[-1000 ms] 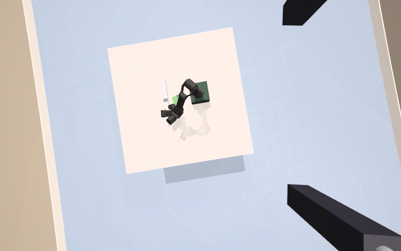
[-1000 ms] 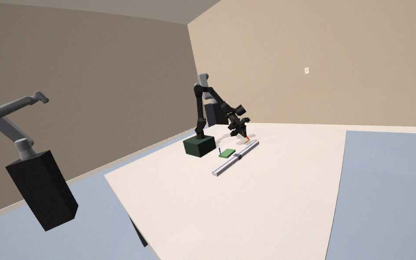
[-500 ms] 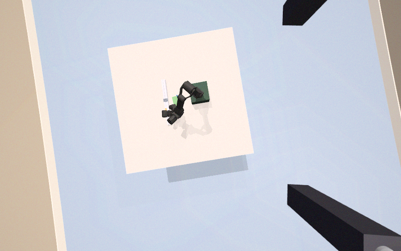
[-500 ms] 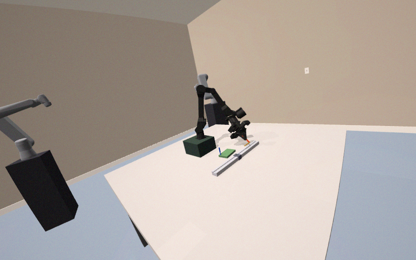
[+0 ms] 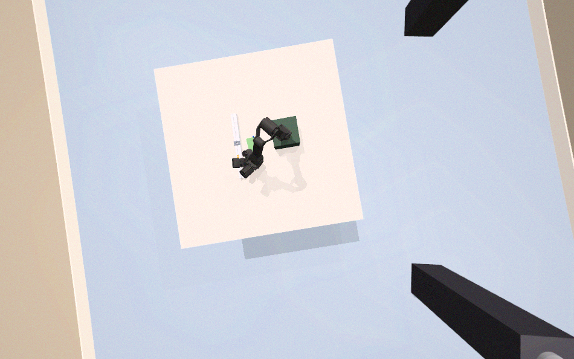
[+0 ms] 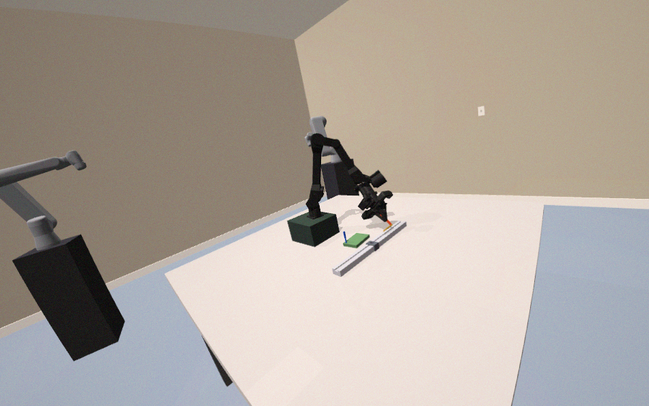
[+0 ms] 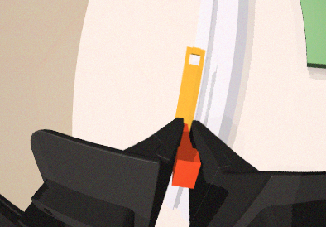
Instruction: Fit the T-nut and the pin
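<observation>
Right now the aluminum rail is 40 mm ahead of my gripper tip, 130 mm to the right of it and 40 mm below it. Round my gripper tip: brass T-nut (20 mm to the right); then blue pin (70 mm behind, 180 mm to the right, 40 mm below); then green tray (70 mm behind, 150 mm to the right, 60 mm below).
</observation>
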